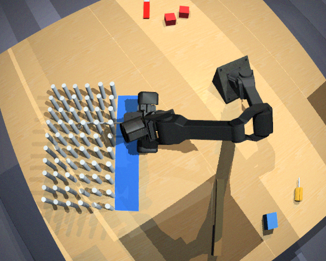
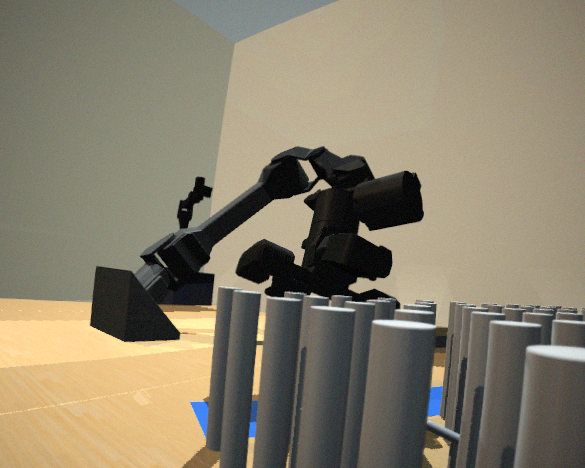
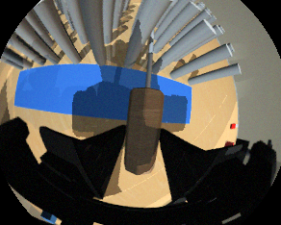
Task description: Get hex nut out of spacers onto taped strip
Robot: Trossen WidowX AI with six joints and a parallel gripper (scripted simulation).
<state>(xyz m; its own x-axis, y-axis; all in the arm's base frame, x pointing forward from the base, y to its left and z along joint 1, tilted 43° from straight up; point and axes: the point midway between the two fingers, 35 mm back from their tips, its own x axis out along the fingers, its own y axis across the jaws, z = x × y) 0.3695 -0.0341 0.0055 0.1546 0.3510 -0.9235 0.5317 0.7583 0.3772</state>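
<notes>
Now: the blue taped strip 90 mm ahead of my gripper tip, 50 mm to the left of it and 30 mm below it. Round my gripper tip: thin metal hook tool (90 mm ahead, 60 mm to the right); blue block (200 mm behind, 540 mm to the left, 10 mm below); yellow-handled screwdriver (360 mm behind, 520 mm to the left, 20 mm below).
</notes>
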